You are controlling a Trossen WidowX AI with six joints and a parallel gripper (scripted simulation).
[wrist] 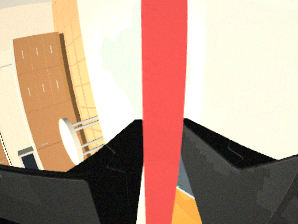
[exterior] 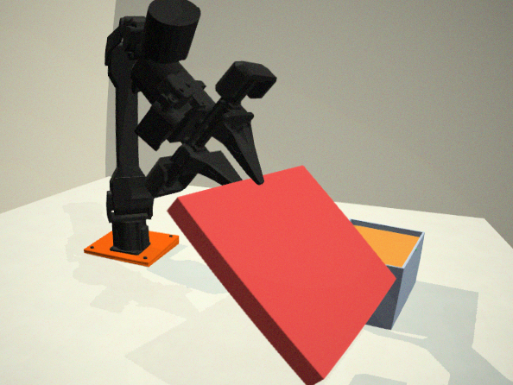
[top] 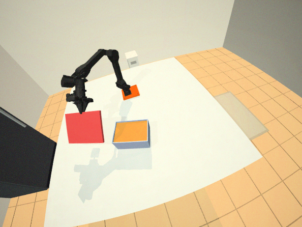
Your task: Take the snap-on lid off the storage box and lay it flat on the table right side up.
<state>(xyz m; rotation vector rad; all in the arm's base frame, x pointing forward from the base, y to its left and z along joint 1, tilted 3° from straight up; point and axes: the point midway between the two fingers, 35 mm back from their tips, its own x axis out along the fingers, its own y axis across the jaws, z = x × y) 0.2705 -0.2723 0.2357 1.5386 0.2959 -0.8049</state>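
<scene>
My gripper tip is 6 cm short of the red lid, 2 cm to the left of it and 5 cm above it. From my gripper tip the other things lie so: storage box: 15 cm ahead, 25 cm to the left, 16 cm below.
</scene>
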